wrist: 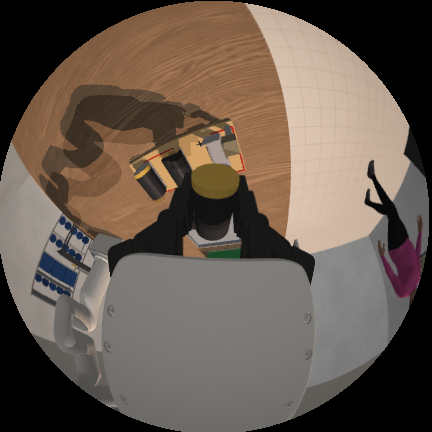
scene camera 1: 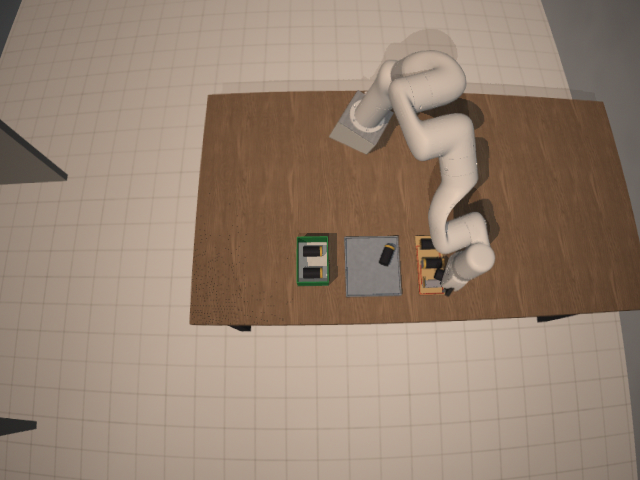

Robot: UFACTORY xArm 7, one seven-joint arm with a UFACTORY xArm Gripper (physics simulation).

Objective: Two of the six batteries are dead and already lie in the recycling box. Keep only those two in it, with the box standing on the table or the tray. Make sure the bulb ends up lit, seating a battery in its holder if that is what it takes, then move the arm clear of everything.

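Frame: origin at the arm's base, x right, y down, z ahead, level; centimetres.
Where they show: gripper, fingertip midpoint: (wrist: 214, 186); arm's base, link origin: (wrist: 105, 263) (scene camera 1: 366, 116).
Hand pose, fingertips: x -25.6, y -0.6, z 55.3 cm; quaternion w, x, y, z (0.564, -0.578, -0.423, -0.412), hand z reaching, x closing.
Things, the pixels of their centre, and the offset from my fingertips. "pt": a spot on its surface instead. Level surfaces: height alone.
- black battery, body centre: (wrist: 213, 204) (scene camera 1: 445, 276) dx +0.8, dy -1.4, dz -0.2 cm
- orange holder board, surface spot: (wrist: 191, 154) pt dx +0.9, dy +11.0, dz -4.6 cm
- grey cradle, surface spot: (wrist: 218, 152) (scene camera 1: 432, 284) pt dx +1.7, dy +10.9, dz -0.3 cm
- green box, surface spot: (scene camera 1: 313, 283) pt dx +40.5, dy +7.6, dz +2.2 cm
- grey tray, body centre: (wrist: 218, 226) (scene camera 1: 372, 266) dx +21.6, dy +11.4, dz -5.4 cm
- wooden table, surface height: dy +12.0 cm
My gripper (scene camera 1: 443, 283) (wrist: 214, 186) is shut on a black battery (scene camera 1: 439, 274) (wrist: 215, 181) with a gold end, held above the orange holder board (scene camera 1: 428, 253) (wrist: 191, 154). The gold end faces away from the palm. Two batteries, one (scene camera 1: 428, 243) (wrist: 150, 182) at the board's end and one (scene camera 1: 431, 262) (wrist: 176, 167) in the middle, lie on the board. The grey cradle (scene camera 1: 432, 283) (wrist: 218, 152) beside them is empty. Two batteries (scene camera 1: 312, 251) (scene camera 1: 312, 272) lie in the green box (scene camera 1: 313, 283). Another battery (scene camera 1: 386, 254) lies on the grey tray (scene camera 1: 364, 273). I cannot make out the bulb.
The green box stands on the wooden table (scene camera 1: 258, 180) (wrist: 165, 55), left of the tray in the scene view. The holder board is right of the tray, partly covered by the arm. The table's front edge lies close below the board. The robot base (scene camera 1: 356, 135) stands at the back.
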